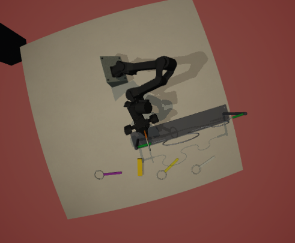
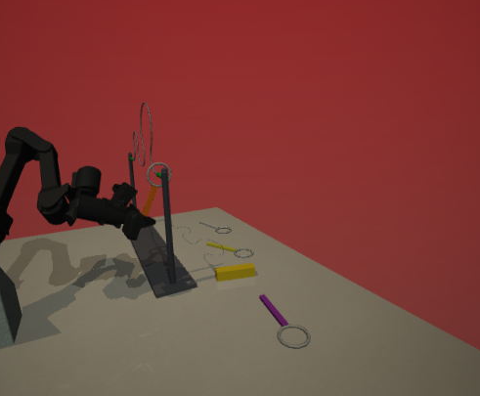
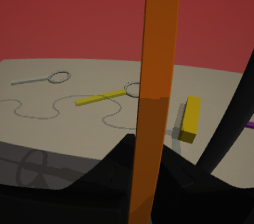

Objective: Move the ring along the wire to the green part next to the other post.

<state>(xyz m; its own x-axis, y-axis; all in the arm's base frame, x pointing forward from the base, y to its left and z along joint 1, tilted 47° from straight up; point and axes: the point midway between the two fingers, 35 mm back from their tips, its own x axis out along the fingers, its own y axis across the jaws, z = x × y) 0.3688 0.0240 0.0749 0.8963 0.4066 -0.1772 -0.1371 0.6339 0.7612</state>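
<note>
Now: the orange-handled ring 90 mm above my gripper tip. The rest, counted from my gripper tip: purple-handled ring 330 mm to the right, 190 mm ahead, 170 mm below; then yellow-handled ring 260 mm ahead, 170 mm below, 60 mm to the left; then yellow block 190 mm ahead, 160 mm below, 100 mm to the right.
</note>
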